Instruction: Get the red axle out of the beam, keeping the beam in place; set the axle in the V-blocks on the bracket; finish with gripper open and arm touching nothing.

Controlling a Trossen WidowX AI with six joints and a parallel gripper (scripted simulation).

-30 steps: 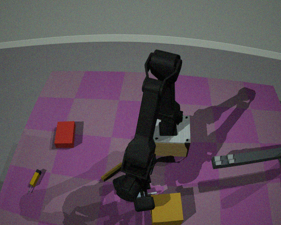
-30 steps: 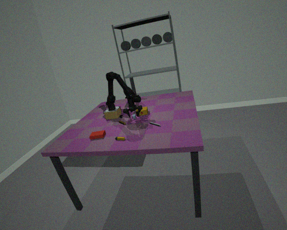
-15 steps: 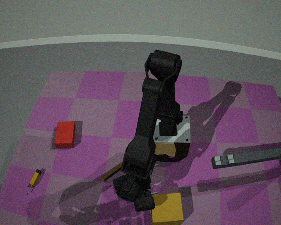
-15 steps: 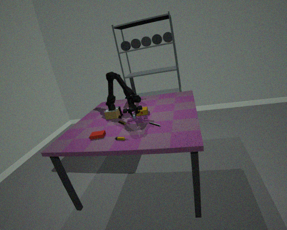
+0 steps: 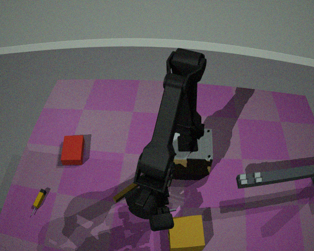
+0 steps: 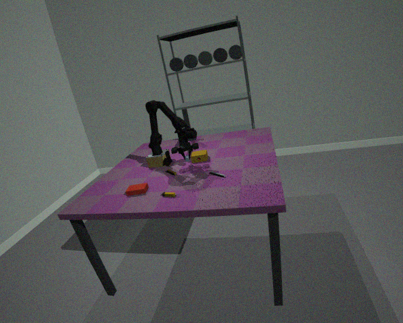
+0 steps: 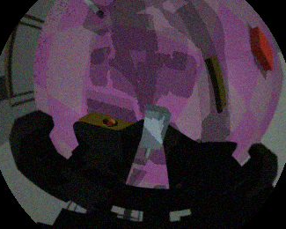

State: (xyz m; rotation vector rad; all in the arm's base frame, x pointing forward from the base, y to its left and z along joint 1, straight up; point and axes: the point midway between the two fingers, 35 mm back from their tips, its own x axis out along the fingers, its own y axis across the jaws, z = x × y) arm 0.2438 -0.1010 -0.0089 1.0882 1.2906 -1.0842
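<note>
Now: the yellow beam 70 mm ahead of my gripper tip, 90 mm to the left of it and 20 mm below it. From my gripper tip the other things lie so: grey-blue peg: 20 mm to the left, 10 mm above; red block: 270 mm behind, 310 mm to the right, 30 mm below; brown rod: 100 mm behind, 100 mm to the right, 40 mm below.
</note>
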